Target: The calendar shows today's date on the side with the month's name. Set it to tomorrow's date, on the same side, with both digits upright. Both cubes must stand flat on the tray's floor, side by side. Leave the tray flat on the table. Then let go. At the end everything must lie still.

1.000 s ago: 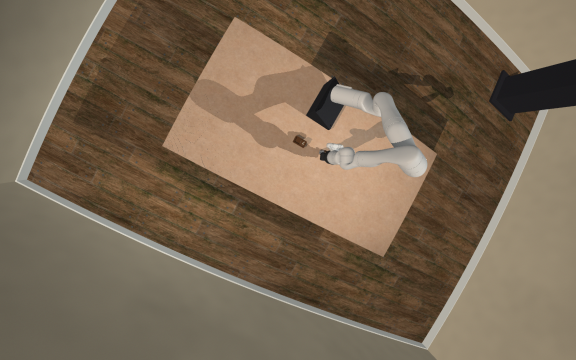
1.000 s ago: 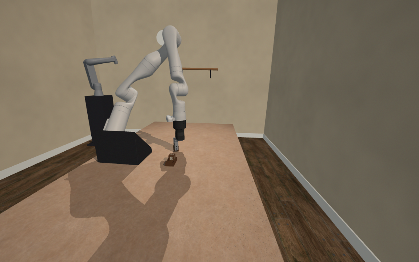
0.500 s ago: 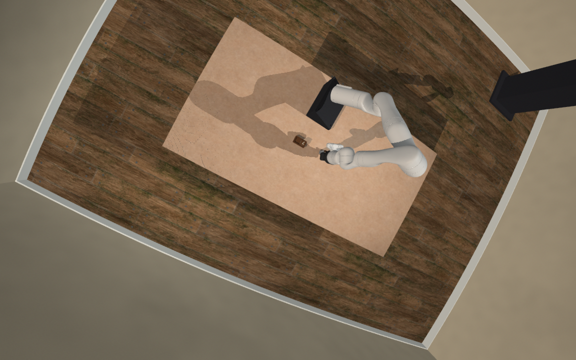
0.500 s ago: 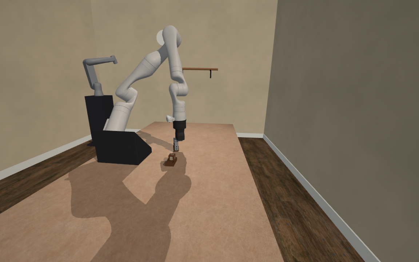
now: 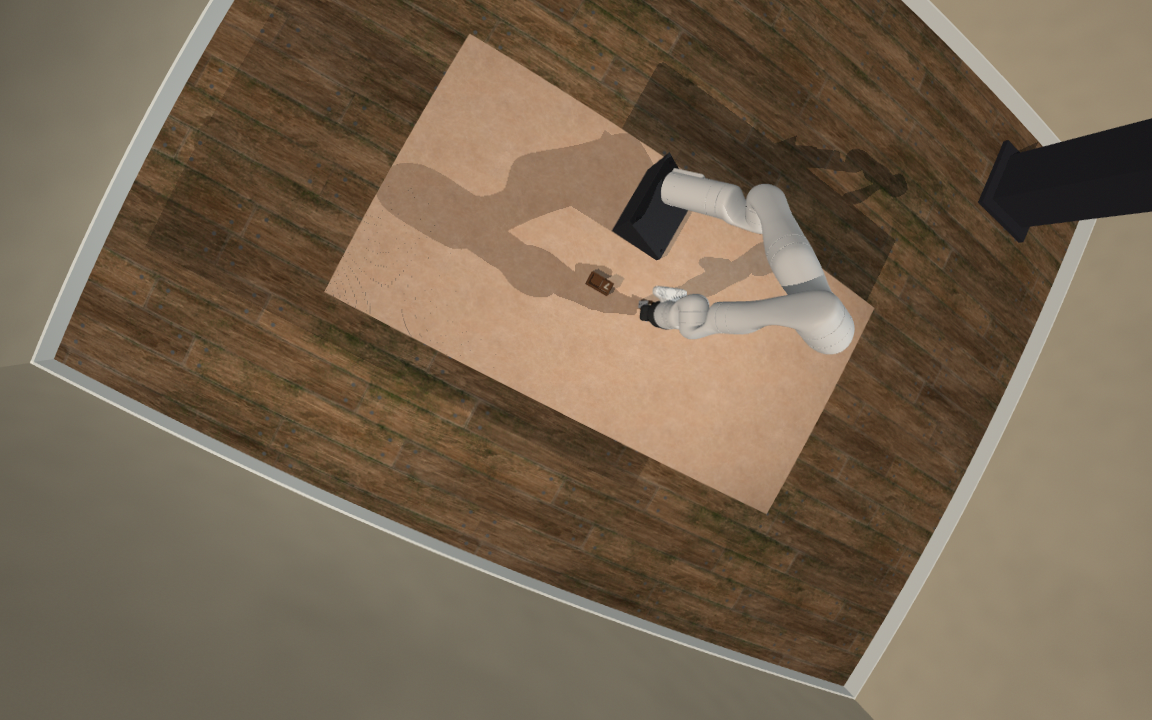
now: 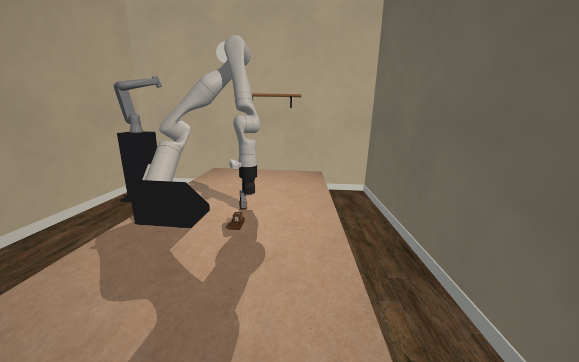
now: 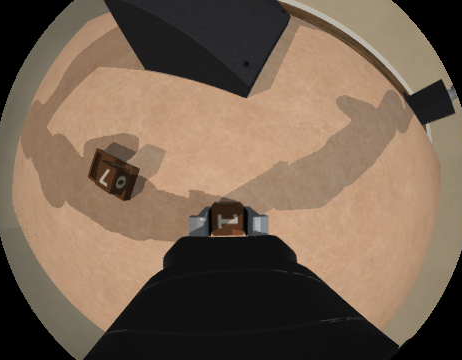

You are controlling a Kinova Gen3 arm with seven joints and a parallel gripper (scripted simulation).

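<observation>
The brown cube is 1 cm below my hand. Round my hand: dark wooden tray 16 cm to the right, 2 cm below, 1 cm ahead.
</observation>
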